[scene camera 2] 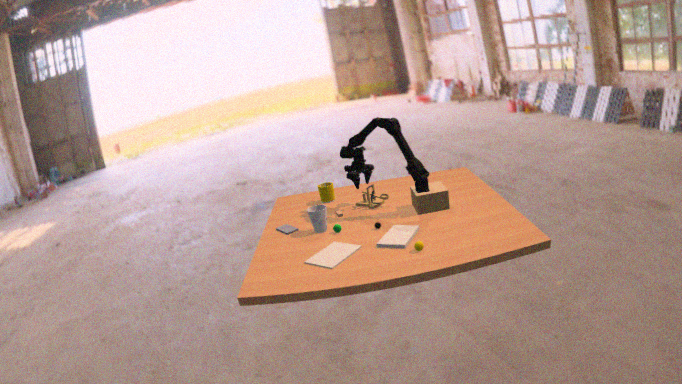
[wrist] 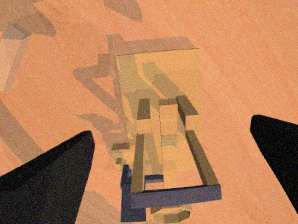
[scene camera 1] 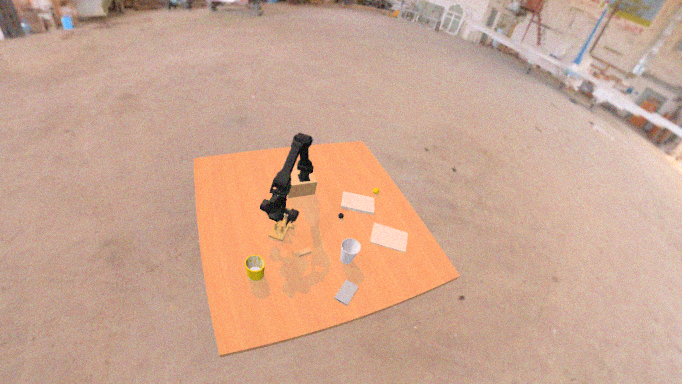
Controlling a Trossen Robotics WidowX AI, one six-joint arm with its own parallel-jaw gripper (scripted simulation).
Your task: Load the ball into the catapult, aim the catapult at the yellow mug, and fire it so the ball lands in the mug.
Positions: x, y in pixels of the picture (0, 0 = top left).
Labels:
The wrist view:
gripper: 174, 131
wooden catapult: 161, 92

